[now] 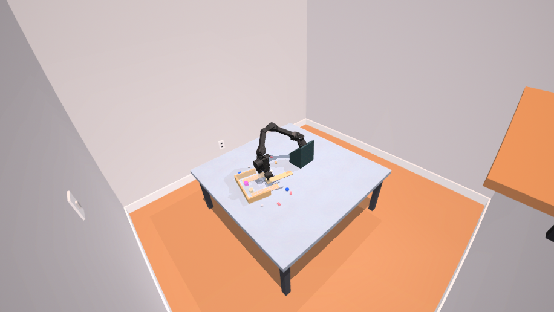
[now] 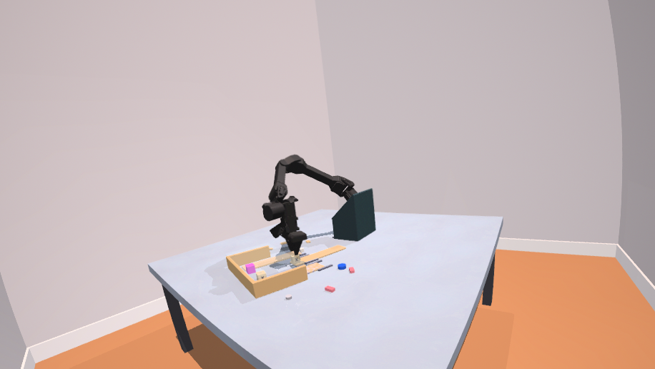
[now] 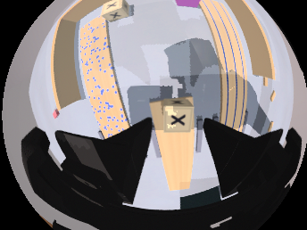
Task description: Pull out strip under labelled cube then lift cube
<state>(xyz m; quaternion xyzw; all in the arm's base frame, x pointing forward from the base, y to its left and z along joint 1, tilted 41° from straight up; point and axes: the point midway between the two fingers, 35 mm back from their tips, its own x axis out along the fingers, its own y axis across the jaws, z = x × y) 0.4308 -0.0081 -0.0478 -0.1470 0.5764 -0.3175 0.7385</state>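
My gripper tip is 11 cm past the strip, 4 cm above it and 2 cm to the right of it.
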